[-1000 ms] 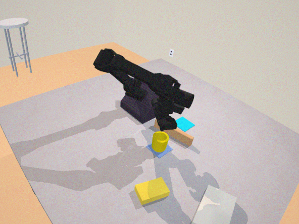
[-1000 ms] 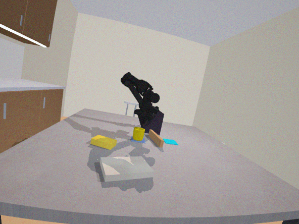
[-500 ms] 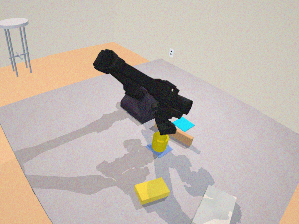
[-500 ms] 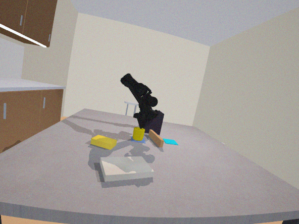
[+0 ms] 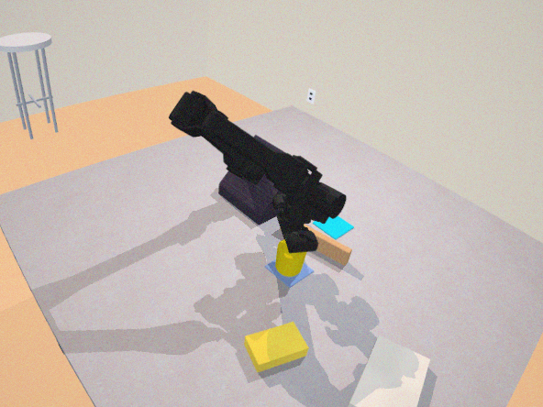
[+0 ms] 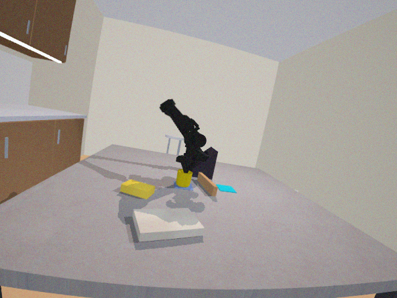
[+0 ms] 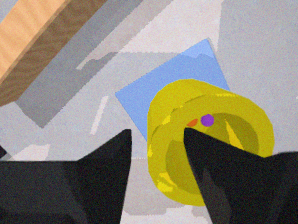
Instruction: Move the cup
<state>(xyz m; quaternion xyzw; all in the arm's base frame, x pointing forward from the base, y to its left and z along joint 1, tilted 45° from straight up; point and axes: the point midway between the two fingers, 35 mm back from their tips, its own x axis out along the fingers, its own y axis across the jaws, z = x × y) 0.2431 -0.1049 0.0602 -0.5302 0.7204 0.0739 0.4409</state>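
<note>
Right now my gripper tip is 20 mm short of the yellow cup, 20 mm to the left of it and 10 mm above it. From my gripper tip the other things lie so: purple marble 40 mm ahead, 30 mm to the right, 30 mm below; then wooden block 10 mm ahead, 100 mm to the left, 40 mm below; then light blue pad 20 mm ahead, 20 mm to the right, 60 mm below.
</note>
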